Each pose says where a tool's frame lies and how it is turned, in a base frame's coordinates. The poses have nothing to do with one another.
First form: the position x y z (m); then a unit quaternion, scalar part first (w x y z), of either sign.
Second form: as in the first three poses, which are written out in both.
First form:
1: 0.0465 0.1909 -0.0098 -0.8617 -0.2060 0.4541 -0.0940
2: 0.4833 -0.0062 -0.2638 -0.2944 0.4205 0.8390 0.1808
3: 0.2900 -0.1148 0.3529 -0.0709 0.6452 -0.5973 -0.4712
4: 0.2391 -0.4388 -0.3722 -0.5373 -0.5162 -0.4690 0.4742
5: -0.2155 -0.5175 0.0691 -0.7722 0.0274 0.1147 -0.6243
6: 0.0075 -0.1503 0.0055 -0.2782 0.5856 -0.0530 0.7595
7: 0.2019 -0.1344 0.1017 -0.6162 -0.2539 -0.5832 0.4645
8: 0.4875 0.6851 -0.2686 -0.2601 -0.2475 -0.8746 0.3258
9: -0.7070 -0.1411 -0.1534 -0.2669 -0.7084 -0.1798 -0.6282
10: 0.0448 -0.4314 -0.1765 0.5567 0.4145 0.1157 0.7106
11: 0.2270 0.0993 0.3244 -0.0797 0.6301 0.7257 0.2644
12: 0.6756 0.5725 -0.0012 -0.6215 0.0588 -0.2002 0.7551
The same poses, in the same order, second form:
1: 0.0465 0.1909 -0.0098 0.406 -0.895 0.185 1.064
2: 0.4833 -0.0062 -0.2638 -0.440 -0.878 -0.189 2.544
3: 0.2900 -0.1148 0.3529 -0.647 0.599 0.472 3.000
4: 0.2391 -0.4388 -0.3722 0.612 0.556 -0.562 2.007
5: -0.2155 -0.5175 0.0691 -0.043 -0.181 0.983 1.377
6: 0.0075 -0.1503 0.0055 -0.610 0.055 -0.791 2.578
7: 0.2019 -0.1344 0.1017 0.322 0.740 -0.590 1.814
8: 0.4875 0.6851 -0.2686 0.256 0.906 -0.337 2.615
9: -0.7070 -0.1411 -0.1534 0.735 0.187 0.652 2.601
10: 0.0448 -0.4314 -0.1765 0.499 0.139 0.855 1.961
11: 0.2270 0.0993 0.3244 -0.632 -0.728 -0.265 2.982
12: 0.6756 0.5725 -0.0012 -0.075 0.256 -0.964 1.800
